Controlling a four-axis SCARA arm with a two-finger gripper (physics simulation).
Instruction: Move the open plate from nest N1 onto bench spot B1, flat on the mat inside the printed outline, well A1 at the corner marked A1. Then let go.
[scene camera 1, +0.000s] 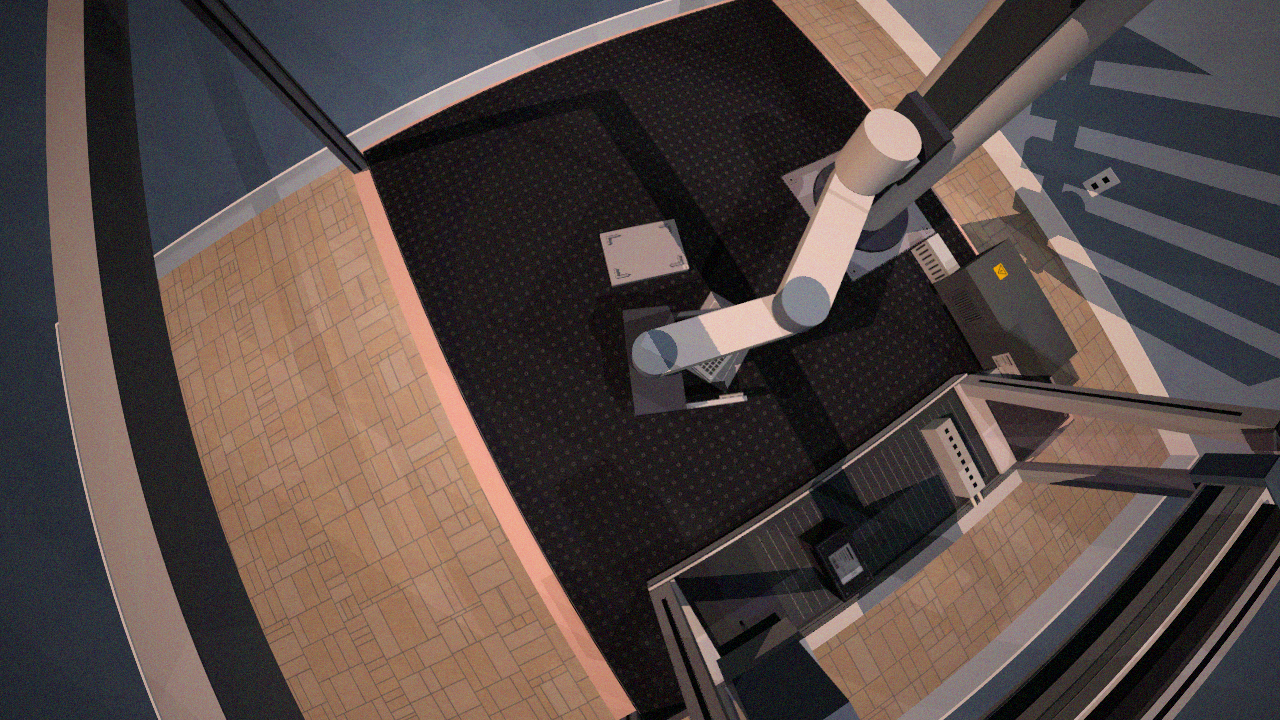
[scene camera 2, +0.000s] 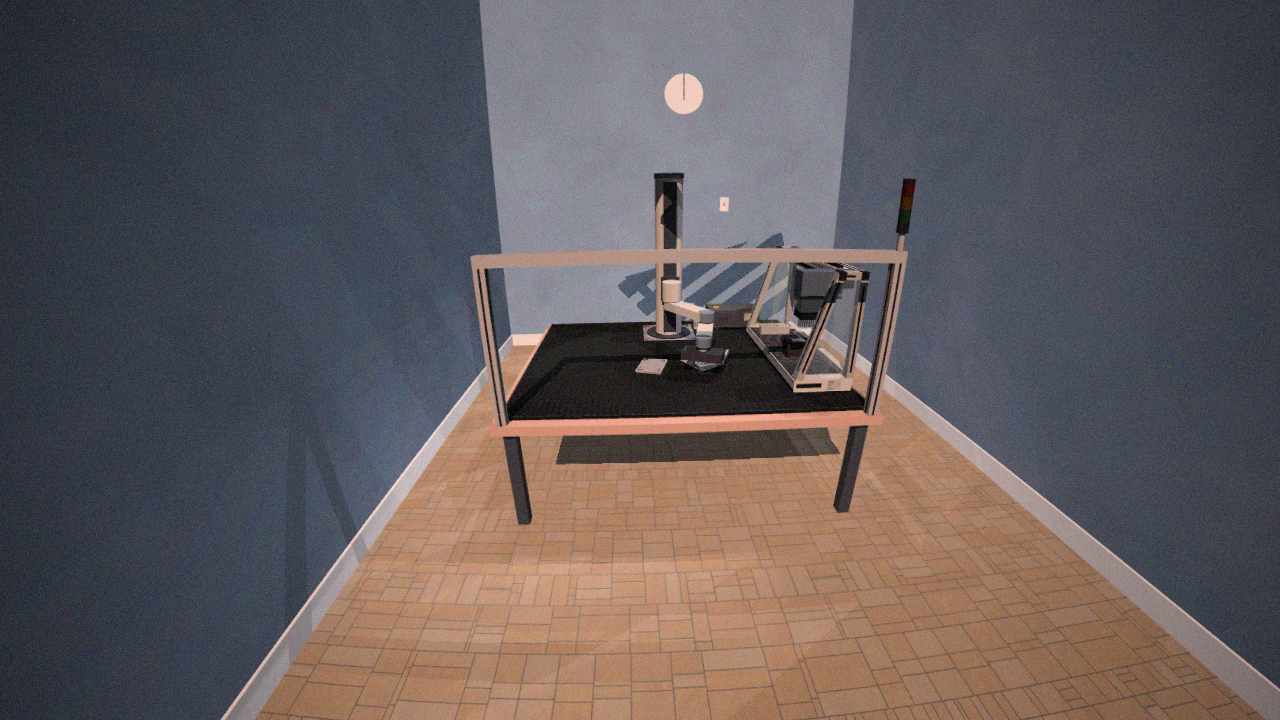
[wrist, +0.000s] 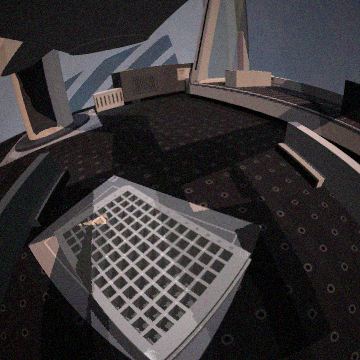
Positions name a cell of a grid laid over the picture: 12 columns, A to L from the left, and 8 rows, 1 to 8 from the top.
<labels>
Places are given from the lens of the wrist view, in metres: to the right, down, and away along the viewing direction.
my gripper (wrist: F4): 0.00, -0.02, 0.11
white well plate (wrist: F7): -0.01, 0.06, 0.10
</labels>
